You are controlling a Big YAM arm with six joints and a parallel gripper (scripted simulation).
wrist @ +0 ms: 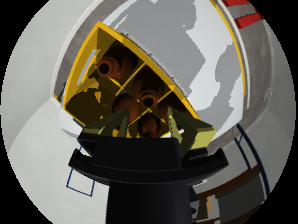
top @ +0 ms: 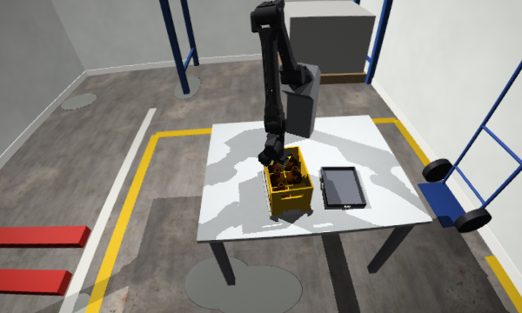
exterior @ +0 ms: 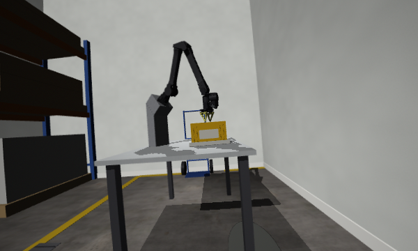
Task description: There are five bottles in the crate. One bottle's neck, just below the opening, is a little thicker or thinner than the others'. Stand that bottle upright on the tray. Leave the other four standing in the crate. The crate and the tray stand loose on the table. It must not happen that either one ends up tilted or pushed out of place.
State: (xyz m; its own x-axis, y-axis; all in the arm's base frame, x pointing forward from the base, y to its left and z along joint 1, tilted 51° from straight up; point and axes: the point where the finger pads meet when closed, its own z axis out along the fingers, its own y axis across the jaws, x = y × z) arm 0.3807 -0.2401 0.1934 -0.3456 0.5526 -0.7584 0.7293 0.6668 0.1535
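Right now my hand is 110 mm above the crate, 40 mm to the right of it and 10 mm short of it. Also, from my hand: dark tray: 310 mm to the left, 180 mm below, 140 mm ahead; then brown bottle: 110 mm to the left, 100 mm below, 60 mm behind.
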